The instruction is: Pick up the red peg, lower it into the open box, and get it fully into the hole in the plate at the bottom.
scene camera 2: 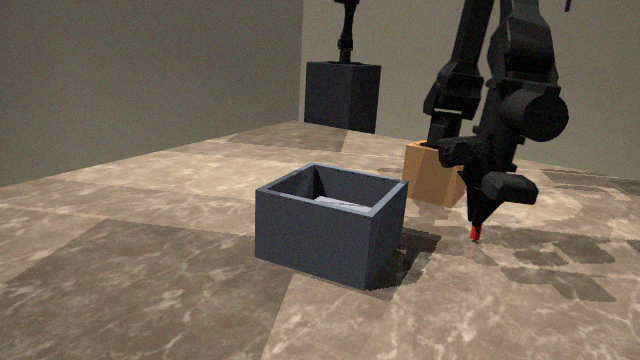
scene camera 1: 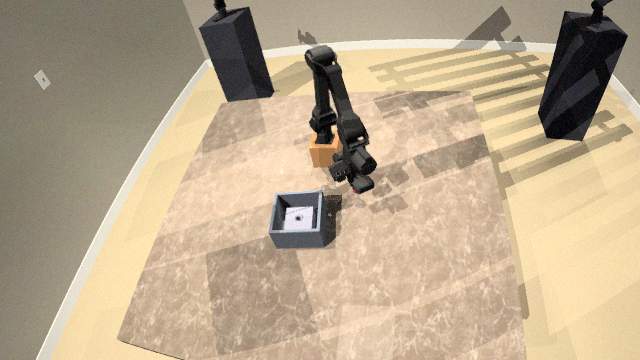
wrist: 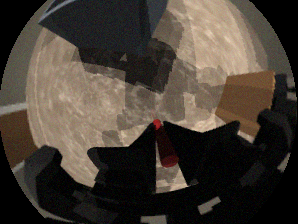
Labels:
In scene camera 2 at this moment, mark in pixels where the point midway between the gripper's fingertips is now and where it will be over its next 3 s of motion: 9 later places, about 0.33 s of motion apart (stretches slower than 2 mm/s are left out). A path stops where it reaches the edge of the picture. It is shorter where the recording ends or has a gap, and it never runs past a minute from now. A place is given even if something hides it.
My gripper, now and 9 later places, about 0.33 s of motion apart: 473, 223; 468, 209; 460, 189; 445, 166; 417, 152; 387, 148; 360, 152; 342, 163; 333, 184; 320, 196

